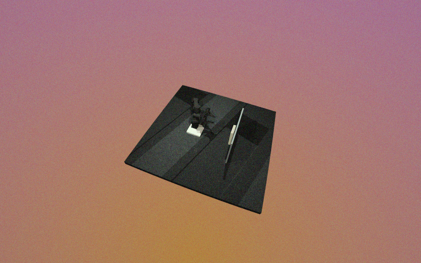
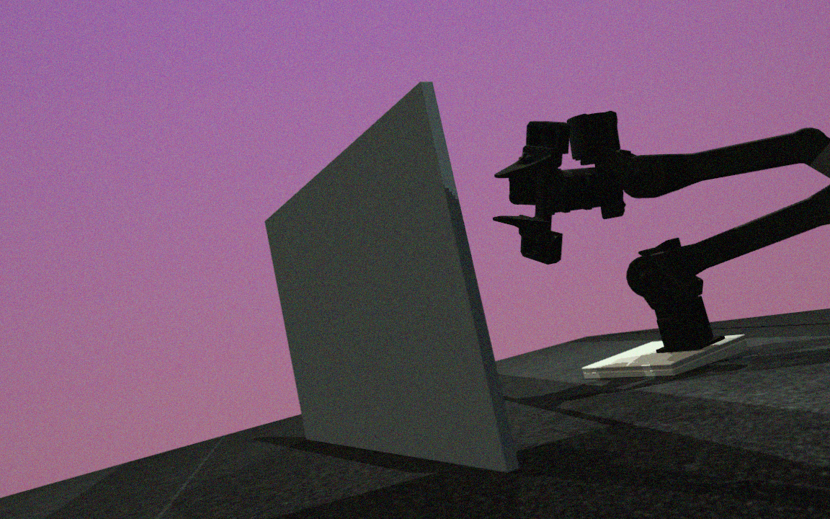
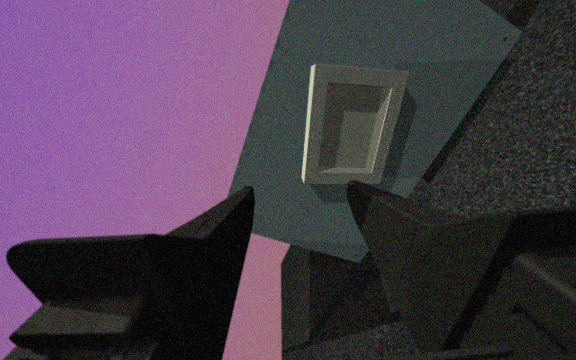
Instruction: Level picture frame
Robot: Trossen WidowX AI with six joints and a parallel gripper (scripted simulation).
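The picture frame is 200 mm ahead of my gripper tip, 40 mm to the right of it and 90 mm below it. Also, from my gripper tip: wall panel (210 mm ahead, 30 mm to the right, 100 mm below).
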